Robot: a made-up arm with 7 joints. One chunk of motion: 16 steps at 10 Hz.
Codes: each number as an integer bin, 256 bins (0 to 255) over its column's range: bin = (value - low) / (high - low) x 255, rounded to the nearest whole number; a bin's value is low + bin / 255 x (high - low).
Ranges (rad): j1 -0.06..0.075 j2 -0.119..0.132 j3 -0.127..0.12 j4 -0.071..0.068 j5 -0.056..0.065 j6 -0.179..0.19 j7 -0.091..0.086
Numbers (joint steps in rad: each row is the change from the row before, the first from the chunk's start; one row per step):
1: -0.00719 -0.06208 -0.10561 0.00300 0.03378 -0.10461 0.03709
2: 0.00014 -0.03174 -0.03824 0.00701 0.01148 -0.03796 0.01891
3: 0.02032 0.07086 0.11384 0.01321 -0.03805 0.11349 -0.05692
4: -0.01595 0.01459 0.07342 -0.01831 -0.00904 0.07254 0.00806
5: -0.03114 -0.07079 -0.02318 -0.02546 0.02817 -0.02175 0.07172
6: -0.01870 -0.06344 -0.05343 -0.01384 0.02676 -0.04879 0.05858
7: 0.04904 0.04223 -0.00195 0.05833 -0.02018 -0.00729 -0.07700
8: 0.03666 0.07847 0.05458 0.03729 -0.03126 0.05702 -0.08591
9: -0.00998 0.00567 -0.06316 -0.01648 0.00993 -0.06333 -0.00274
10: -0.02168 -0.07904 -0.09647 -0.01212 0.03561 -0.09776 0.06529
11: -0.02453 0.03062 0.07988 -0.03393 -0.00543 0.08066 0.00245
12: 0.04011 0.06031 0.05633 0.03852 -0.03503 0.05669 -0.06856
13: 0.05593 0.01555 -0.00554 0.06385 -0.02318 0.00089 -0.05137
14: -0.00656 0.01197 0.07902 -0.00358 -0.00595 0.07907 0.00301
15: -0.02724 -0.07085 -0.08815 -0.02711 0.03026 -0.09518 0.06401
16: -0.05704 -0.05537 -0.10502 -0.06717 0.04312 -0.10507 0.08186
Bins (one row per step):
1: 100 58 22 136 189 51 185
2: 114 89 92 143 142 97 158
3: 152 193 249 154 38 202 49
4: 83 136 207 97 99 174 143
5: 55 49 107 84 177 109 234
6: 78 56 76 105 174 90 215
7: 206 164 129 237 75 119 20
8: 183 201 187 199 52 163 7
9: 94 127 66 100 139 80 127
10: 72 41 32 108 193 56 225
11: 67 152 214 68 107 179 135
12: 189 182 189 201 44 163 32
13: 219 137 125 247 69 124 57
14: 101 133 213 124 105 178 135
15: 62 49 40 81 182 58 223
16: 6 65 23 7 209 51 249

